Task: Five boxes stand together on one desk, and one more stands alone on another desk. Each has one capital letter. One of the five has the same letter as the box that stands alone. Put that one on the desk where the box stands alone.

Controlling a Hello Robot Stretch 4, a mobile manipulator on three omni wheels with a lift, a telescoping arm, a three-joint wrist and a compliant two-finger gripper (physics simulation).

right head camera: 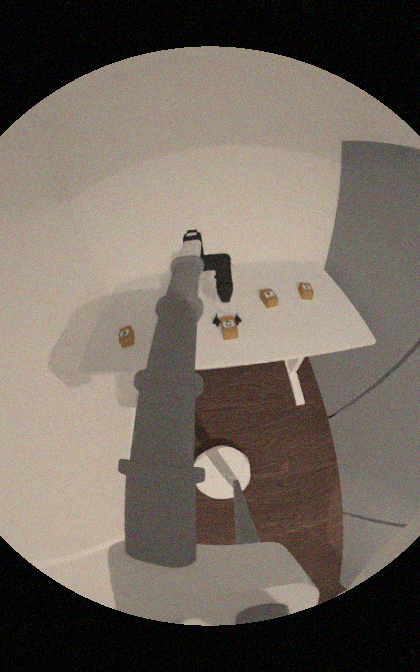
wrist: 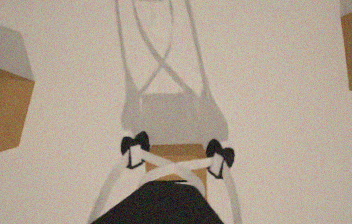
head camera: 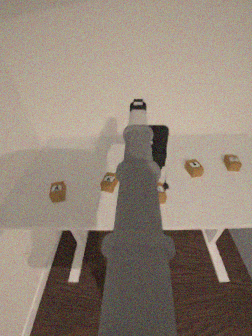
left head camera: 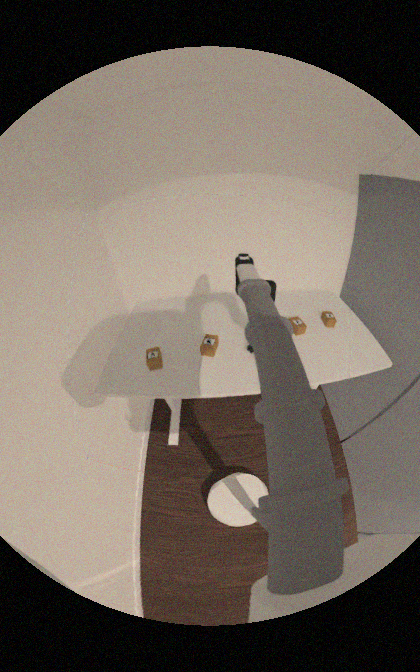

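Seen in the pictures: gripper, fingertip midpoint: (wrist: 177, 147); robot's base, origin of the base link: (right head camera: 221, 470).
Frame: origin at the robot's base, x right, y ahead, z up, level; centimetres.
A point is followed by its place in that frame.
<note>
The middle box (head camera: 161, 193) {y 58.3, x 10.7, z 97.2 cm} (right head camera: 229, 331) {y 56.5, x 9.6, z 97.0 cm} (wrist: 176, 150) {y 65.3, x 8.8, z 95.2 cm} is orange-brown and stands on the white desk (head camera: 200, 212) {y 52.0, x 27.5, z 92.2 cm} (left head camera: 350, 357) (right head camera: 320, 330) {y 57.1, x 52.5, z 92.2 cm}; its letter looks like C or G. My gripper (right head camera: 227, 320) {y 64.9, x 8.8, z 92.2 cm} (wrist: 177, 147) {y 64.9, x 8.8, z 92.2 cm} is shut on it, with a black fingertip at each side; the arm partly hides it in the head view. A box with an A (head camera: 57, 192) {y 57.9, x -37.4, z 97.2 cm} (left head camera: 154, 358) (right head camera: 126, 336) {y 58.1, x -36.6, z 97.2 cm} stands far left. A box that looks like K (head camera: 109, 182) {y 64.8, x -13.6, z 97.4 cm} (left head camera: 209, 345) is beside it. Two boxes, one (head camera: 194, 168) {y 75.7, x 29.9, z 97.3 cm} (left head camera: 298, 326) (right head camera: 269, 298) {y 75.1, x 30.5, z 97.2 cm} and another (head camera: 232, 162) {y 81.0, x 52.1, z 97.3 cm} (left head camera: 328, 319) (right head camera: 306, 291) {y 79.9, x 52.6, z 97.1 cm}, stand right, letters blurred. The lone box does not show.
A pale wall rises behind the desk, and another stands on the left. A grey surface (left head camera: 385, 280) (right head camera: 375, 260) {y 79.6, x 94.2, z 120.1 cm} lies to the right. A white round object (left head camera: 237, 500) (right head camera: 222, 472) {y 0.0, x 1.2, z 18.7 cm} is on the dark wood floor (left head camera: 175, 525) (right head camera: 295, 450) {y 9.9, x 60.5, z -2.7 cm} in front of the desk. White desk legs stand beneath the top.
</note>
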